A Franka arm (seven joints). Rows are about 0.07 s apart.
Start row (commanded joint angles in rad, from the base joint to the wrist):
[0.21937 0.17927 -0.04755 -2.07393 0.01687 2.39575 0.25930]
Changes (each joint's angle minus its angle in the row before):
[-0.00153 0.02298 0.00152 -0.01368 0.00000 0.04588 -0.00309]
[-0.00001 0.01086 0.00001 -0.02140 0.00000 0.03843 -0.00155]
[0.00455 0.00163 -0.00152 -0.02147 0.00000 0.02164 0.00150]
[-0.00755 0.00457 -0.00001 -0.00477 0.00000 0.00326 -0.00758]
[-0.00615 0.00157 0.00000 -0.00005 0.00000 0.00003 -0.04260]
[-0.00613 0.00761 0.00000 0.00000 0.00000 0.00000 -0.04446]
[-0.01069 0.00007 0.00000 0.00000 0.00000 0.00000 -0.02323]
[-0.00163 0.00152 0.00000 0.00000 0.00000 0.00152 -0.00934]
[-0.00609 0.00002 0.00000 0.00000 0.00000 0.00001 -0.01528]
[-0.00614 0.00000 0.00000 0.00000 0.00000 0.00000 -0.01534]
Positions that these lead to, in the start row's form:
[0.21784 0.20225 -0.04603 -2.08761 0.01687 2.44163 0.25621]
[0.21783 0.21311 -0.04602 -2.10901 0.01687 2.48006 0.25466]
[0.22238 0.21474 -0.04754 -2.13048 0.01687 2.50170 0.25616]
[0.21483 0.21931 -0.04755 -2.13525 0.01687 2.50496 0.24858]
[0.20868 0.22088 -0.04755 -2.13530 0.01687 2.50499 0.20598]
[0.20255 0.22849 -0.04755 -2.13530 0.01687 2.50499 0.16152]
[0.19186 0.22856 -0.04755 -2.13530 0.01687 2.50499 0.13829]
[0.19023 0.23008 -0.04755 -2.13530 0.01687 2.50651 0.12895]
[0.18414 0.23010 -0.04755 -2.13530 0.01687 2.50652 0.11367]
[0.17800 0.23010 -0.04755 -2.13530 0.01687 2.50652 0.09833]

